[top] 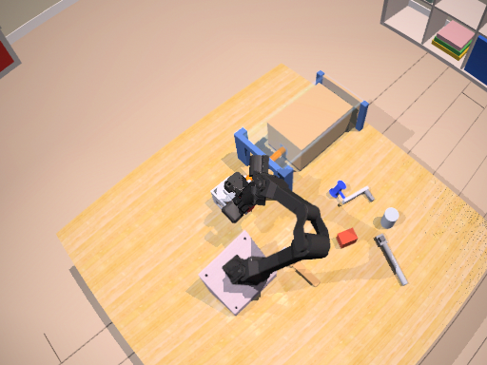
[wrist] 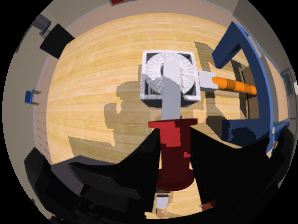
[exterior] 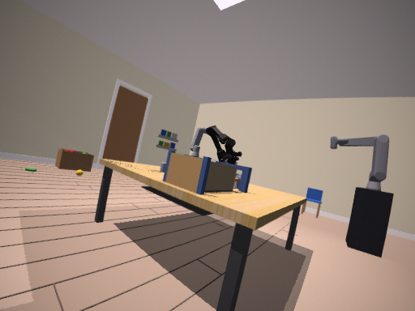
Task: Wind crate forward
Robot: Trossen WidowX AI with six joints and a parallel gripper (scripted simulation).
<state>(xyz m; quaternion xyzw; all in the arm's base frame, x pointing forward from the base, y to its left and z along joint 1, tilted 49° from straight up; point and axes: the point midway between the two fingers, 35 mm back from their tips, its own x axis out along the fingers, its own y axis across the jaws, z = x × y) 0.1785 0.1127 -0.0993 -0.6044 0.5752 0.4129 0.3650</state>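
The crank handle lies 3 cm below my gripper tip and 2 cm to the left of it. The rest, counted from my gripper tip: blue steel frame (17 cm ahead, 8 cm to the left, 3 cm below); then winch (10 cm below, 8 cm to the left, 1 cm behind); then red knob (2 cm to the right).
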